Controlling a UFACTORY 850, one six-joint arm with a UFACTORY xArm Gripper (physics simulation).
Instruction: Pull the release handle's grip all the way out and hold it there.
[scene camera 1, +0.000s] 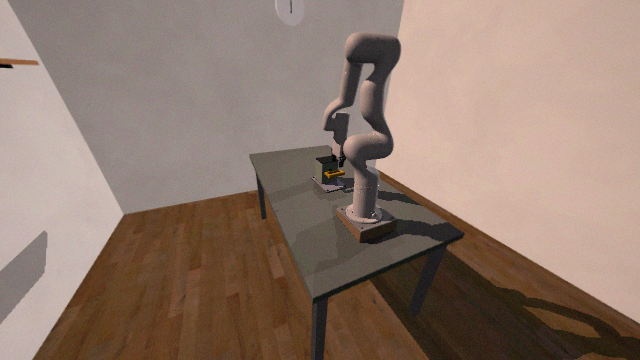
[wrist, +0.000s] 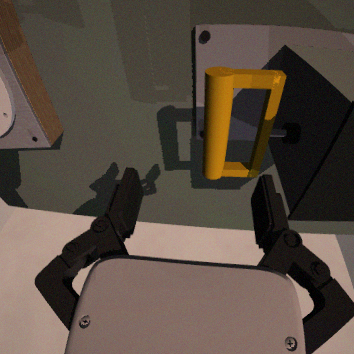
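The release handle's yellow grip (scene camera 1: 334, 173) (wrist: 218, 125) is a rectangular loop with a thick round bar. It stands out from a dark box (scene camera 1: 326, 171) (wrist: 317, 150) on a short grey rod (wrist: 278, 133). My gripper (scene camera 1: 342, 161) (wrist: 196, 182) is open and empty, its fingers wide apart. In the wrist view the grip lies ahead of the fingertips, nearer the right finger, and neither finger touches it. In the scene view the gripper is close to the box, a little above the grip.
The box stands on a light base plate (scene camera 1: 321, 186) (wrist: 230, 45) with bolts at its corners, on the grey-green table (scene camera 1: 300, 220) (wrist: 100, 65). The arm's wood-sided base block (scene camera 1: 370, 231) (wrist: 37, 75) is at the left in the wrist view.
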